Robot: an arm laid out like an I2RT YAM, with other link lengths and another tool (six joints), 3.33 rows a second.
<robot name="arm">
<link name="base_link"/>
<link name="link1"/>
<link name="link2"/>
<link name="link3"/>
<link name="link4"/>
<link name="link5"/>
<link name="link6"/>
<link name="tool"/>
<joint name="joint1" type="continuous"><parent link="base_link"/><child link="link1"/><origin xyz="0 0 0.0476"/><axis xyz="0 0 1"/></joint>
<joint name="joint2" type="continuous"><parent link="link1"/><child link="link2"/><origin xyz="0.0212 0.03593 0.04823"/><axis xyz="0 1 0"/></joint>
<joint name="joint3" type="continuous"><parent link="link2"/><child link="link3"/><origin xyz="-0.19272 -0.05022 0"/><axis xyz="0 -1 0"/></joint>
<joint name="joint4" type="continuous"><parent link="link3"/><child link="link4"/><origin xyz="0.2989 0.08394 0.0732"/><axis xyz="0 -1 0"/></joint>
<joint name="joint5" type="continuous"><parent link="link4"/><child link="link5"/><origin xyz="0.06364 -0.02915 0.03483"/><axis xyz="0 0 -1"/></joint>
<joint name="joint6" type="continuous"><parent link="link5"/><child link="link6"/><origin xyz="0.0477 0 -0.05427"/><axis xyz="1 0 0"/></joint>
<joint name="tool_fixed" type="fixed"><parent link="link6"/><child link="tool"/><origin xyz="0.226 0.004 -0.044" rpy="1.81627 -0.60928 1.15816"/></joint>
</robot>
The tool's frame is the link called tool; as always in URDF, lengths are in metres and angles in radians. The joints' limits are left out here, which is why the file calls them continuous.
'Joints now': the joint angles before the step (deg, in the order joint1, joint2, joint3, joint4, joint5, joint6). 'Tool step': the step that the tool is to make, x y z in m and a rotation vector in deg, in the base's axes. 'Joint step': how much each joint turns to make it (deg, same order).
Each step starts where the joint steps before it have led.
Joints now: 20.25, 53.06, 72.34, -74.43, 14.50, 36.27
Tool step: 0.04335, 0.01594, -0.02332, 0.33, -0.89, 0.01
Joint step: -0.02, 7.01, -1.25, 9.22, -0.02, -0.02
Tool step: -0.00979, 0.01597, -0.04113, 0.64, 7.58, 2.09
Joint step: 0.02, 6.60, 0.00, -0.28, -3.83, -0.03
